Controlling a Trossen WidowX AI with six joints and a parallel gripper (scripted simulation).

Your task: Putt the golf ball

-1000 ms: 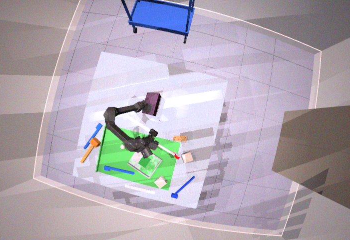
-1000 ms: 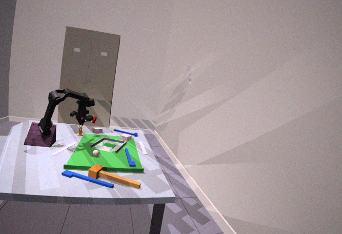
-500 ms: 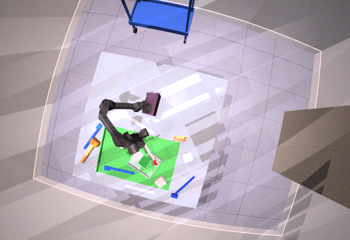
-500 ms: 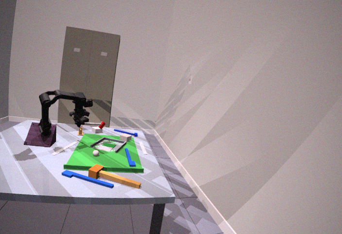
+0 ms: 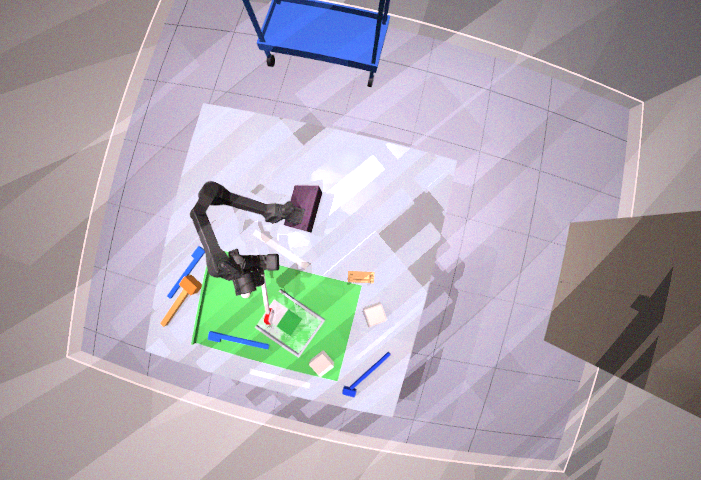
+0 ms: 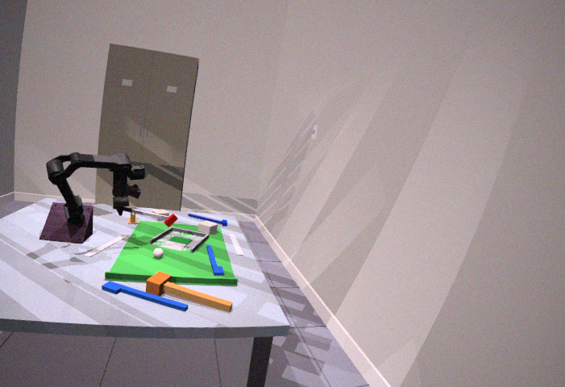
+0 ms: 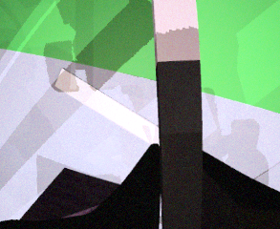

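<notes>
My gripper tip is now 110 mm short of the red putter and 40 mm to the right of it. From my gripper tip the other things lie so: white golf ball (190 mm ahead, 90 mm to the right, 130 mm below); blue putter (420 mm ahead, 550 mm to the left, 140 mm below).
</notes>
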